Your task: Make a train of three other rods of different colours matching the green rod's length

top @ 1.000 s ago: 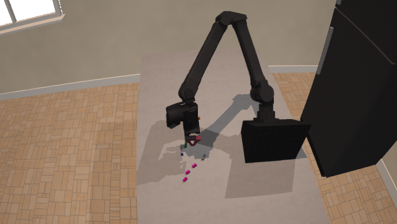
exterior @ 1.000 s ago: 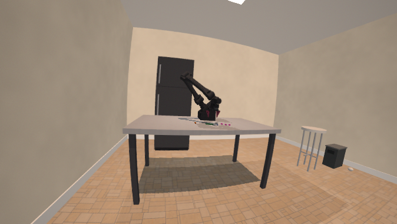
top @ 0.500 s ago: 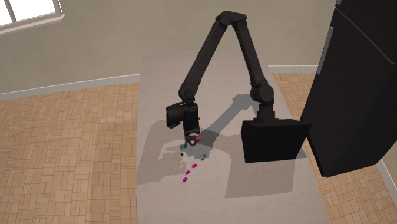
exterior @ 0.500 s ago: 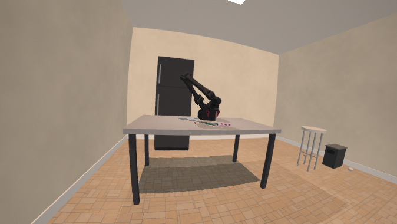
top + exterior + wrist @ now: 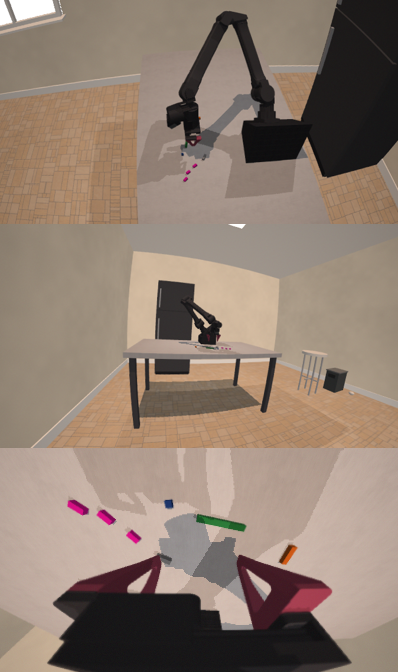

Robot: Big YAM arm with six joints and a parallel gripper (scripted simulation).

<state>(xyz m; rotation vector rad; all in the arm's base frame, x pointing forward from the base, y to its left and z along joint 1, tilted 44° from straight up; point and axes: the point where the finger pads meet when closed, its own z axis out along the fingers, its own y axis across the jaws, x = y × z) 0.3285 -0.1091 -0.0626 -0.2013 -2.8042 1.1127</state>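
My gripper is now 60 mm short of the blue rod, 40 mm to the right of it and 80 mm above it. Also, from my hand: green rod (20 mm ahead, 40 mm to the right, 80 mm below); orange rod (50 mm behind, 170 mm to the right, 80 mm below); grey rod (40 mm behind, 70 mm to the left, 80 mm below).
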